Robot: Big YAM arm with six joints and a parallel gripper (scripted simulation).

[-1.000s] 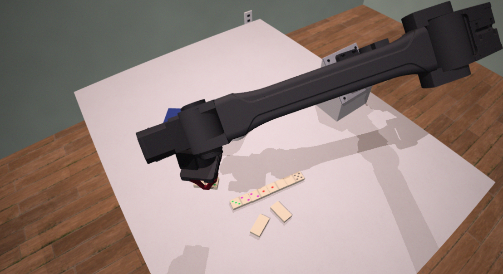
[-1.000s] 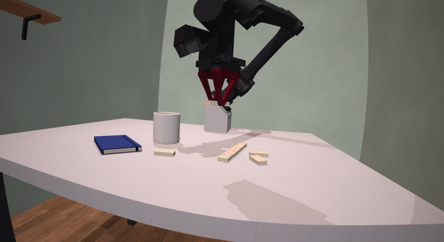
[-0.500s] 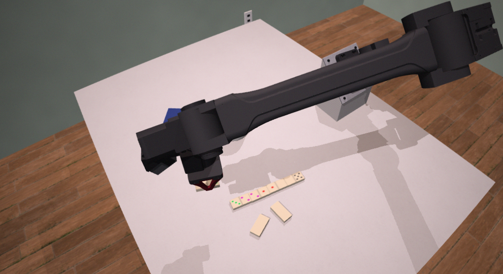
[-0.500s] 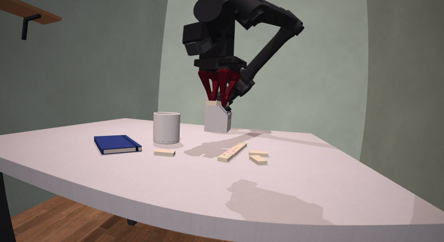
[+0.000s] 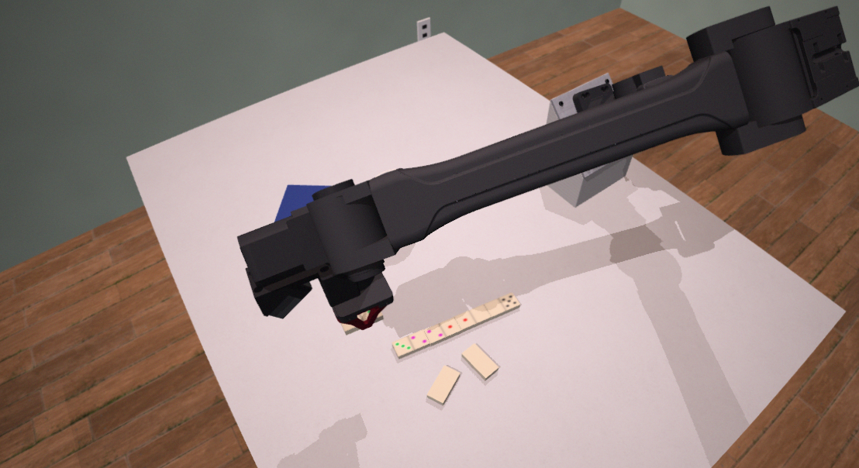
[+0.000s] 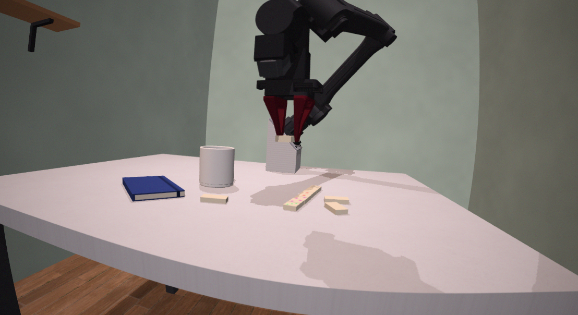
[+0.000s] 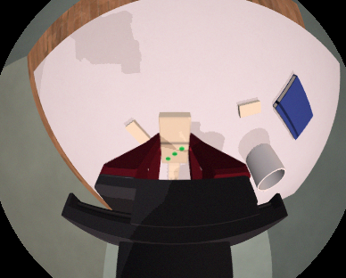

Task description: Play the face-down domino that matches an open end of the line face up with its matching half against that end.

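The domino lies right at my hand. From my hand the other things lie so: white mug (23 cm to the right, 17 cm behind, 10 cm below); then blue notebook (32 cm to the right, 13 cm below, 2 cm behind).
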